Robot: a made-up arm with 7 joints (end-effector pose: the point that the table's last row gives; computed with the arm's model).
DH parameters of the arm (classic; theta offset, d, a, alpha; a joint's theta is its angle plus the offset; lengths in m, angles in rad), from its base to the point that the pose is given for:
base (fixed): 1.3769 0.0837 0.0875 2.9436
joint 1: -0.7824 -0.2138 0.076 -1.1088
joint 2: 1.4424 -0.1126 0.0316 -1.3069
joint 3: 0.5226 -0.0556 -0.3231 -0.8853
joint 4: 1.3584 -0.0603 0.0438 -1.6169
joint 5: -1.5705 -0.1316 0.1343 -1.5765
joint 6: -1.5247 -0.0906 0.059 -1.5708
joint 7: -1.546 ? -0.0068 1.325
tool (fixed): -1.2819 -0.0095 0 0
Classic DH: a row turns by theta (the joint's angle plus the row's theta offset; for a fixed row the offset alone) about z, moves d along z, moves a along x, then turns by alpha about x.
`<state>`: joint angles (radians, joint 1 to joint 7).
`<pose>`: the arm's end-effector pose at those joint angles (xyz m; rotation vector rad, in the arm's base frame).
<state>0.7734 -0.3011 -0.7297 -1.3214 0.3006 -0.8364 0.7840</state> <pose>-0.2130 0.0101 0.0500 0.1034 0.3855 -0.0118</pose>
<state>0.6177 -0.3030 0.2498 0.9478 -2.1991 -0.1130 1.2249</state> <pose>-0.0066 0.3808 0.0314 0.6928 0.4360 -1.9542</pose>
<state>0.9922 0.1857 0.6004 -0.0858 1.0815 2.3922 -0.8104</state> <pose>-0.0908 0.3332 0.1310 1.3544 1.3580 -0.2849</pose>
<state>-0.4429 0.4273 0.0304 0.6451 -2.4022 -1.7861 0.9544</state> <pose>-0.3872 0.2523 0.2652 -1.8999 0.4322 -1.8954</pose>
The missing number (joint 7, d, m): -0.0657
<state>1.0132 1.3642 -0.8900 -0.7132 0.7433 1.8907 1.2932</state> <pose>-0.2482 0.3450 0.2597 1.1060 -0.3116 2.6277</pose>
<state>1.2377 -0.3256 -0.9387 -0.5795 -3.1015 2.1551 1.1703</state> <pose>0.0306 0.3737 0.0575 1.8950 1.2688 -1.7003</pose>
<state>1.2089 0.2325 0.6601 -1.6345 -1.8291 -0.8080 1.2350</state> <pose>0.3255 0.1039 0.3547 1.1014 -2.8743 0.2394</pose>
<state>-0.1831 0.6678 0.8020 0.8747 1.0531 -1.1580 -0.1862</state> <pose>-0.1977 0.3069 0.2047 0.2797 -2.5755 -0.4124</pose>
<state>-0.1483 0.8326 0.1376 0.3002 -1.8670 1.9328 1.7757</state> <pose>-0.0166 0.3876 0.3149 1.8043 0.8270 -0.3857</pose>
